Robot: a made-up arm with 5 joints.
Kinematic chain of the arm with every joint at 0, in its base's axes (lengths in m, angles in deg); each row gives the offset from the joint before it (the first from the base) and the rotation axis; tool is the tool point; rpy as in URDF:
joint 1: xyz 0 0 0.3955 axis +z
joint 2: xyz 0 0 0 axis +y
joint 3: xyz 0.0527 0 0.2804 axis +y
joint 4: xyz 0.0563 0 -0.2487 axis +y
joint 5: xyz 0.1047 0 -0.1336 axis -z
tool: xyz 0 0 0 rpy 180 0 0
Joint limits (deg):
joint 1: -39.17..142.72
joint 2: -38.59..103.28
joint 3: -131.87..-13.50
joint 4: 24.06..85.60
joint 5: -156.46..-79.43
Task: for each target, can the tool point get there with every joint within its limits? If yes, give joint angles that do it. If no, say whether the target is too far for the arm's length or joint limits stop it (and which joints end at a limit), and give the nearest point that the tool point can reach.
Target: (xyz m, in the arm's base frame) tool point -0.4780 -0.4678 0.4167
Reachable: no: joint limits stop it (at a limit: joint 2, joint 3) | nearest point -0.1079 -0.1056 0.2691 | short by 0.539 m
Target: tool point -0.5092 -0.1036 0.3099
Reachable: no: joint limits stop it (at a limit: joint 2, joint 3) | nearest point -0.1521 -0.0309 0.2500 | short by 0.369 m
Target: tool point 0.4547 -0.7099 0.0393
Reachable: no: too far | nearest point 0.4922 -0.4010 0.1131 | short by 0.320 m
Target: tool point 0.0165 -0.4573 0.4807
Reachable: no: joint limits stop it (at a limit: joint 1) | nearest point 0.2338 -0.1905 0.4807 | short by 0.344 m
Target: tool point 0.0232 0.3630 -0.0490
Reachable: yes | joints 86.35 85.99 -91.78 44.14 -120.72
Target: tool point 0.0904 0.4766 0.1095
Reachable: yes | joints 79.26 64.11 -90.07 46.78 -109.87
